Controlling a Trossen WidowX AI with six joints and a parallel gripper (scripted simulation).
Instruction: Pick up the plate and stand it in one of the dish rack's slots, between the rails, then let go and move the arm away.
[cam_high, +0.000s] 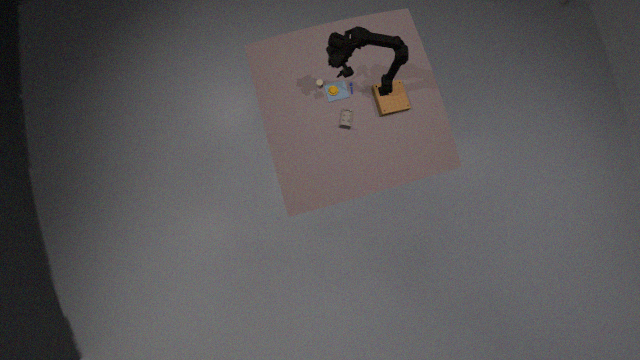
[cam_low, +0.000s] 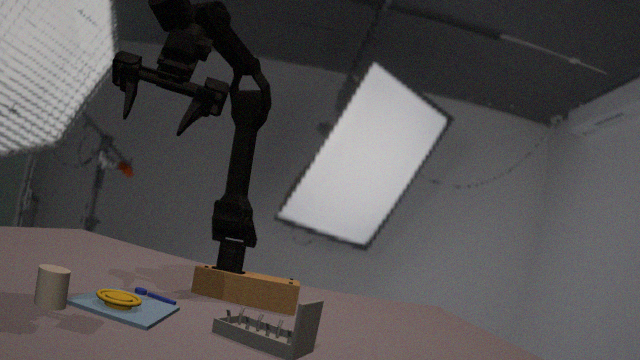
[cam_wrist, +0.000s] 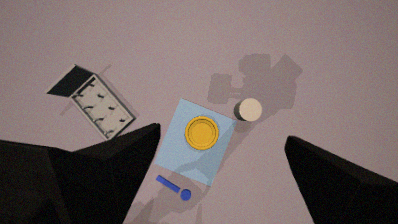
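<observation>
Now: gripper tip 250 mm above the plate and 20 mm past it. The rest, counted from my gripper tip: grey dish rack: 250 mm below, 210 mm to the left, 60 mm behind; beige cylinder: 240 mm below, 70 mm to the right, 60 mm ahead; blue utensil: 270 mm below, 150 mm behind, 10 mm to the right.
</observation>
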